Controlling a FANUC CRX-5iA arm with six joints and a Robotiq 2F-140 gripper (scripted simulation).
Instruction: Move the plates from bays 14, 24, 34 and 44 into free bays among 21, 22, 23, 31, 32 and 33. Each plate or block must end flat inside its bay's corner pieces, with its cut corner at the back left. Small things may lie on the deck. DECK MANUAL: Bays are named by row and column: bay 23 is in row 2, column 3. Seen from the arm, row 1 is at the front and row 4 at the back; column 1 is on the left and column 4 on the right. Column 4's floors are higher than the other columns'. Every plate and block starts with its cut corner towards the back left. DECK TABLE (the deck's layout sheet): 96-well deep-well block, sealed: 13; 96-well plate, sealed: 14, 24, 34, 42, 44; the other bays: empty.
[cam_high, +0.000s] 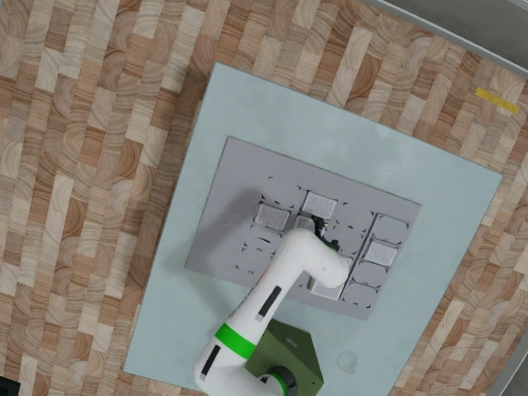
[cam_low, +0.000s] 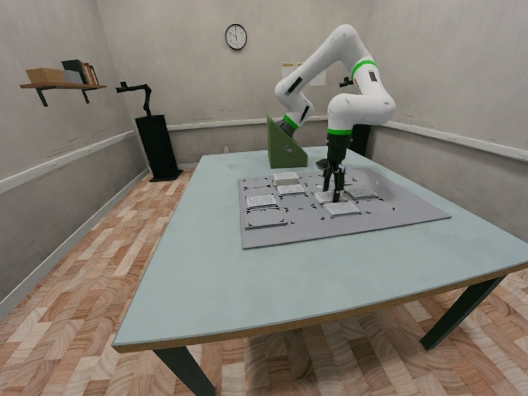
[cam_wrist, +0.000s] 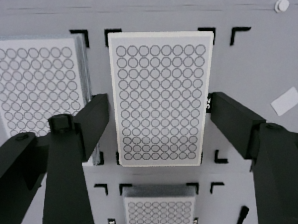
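Right now the sealed 96-well plate is 2 cm ahead of my hand, 33 cm to the right of it and 1 cm below it. Round my hand: small white patch: 12 cm behind, 1 cm to the right, 3 cm below; then small dark piece: 12 cm behind, 15 cm to the left, 3 cm below; then small white round thing: 9 cm behind, 9 cm to the right, 3 cm below.
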